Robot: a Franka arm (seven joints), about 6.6 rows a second.
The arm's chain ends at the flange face. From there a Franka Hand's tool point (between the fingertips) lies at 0.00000 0.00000 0.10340 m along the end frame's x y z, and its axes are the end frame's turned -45 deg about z.
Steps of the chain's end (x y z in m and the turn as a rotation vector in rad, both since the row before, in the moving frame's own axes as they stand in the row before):
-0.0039 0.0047 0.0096 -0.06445 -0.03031 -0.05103
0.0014 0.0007 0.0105 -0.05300 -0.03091 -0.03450
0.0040 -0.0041 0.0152 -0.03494 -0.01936 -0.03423
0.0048 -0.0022 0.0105 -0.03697 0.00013 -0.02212
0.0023 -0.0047 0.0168 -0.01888 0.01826 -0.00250
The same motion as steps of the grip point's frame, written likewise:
-0.0129 0.0032 0.0093 -0.02414 -0.06701 -0.05103
-0.0056 0.0032 0.0103 -0.01562 -0.05933 -0.03450
0.0018 0.0011 0.0151 -0.01102 -0.03840 -0.03423
0.0023 0.0046 0.0104 -0.02623 -0.02605 -0.02212
0.0049 0.0010 0.0168 -0.02626 -0.00044 -0.00250

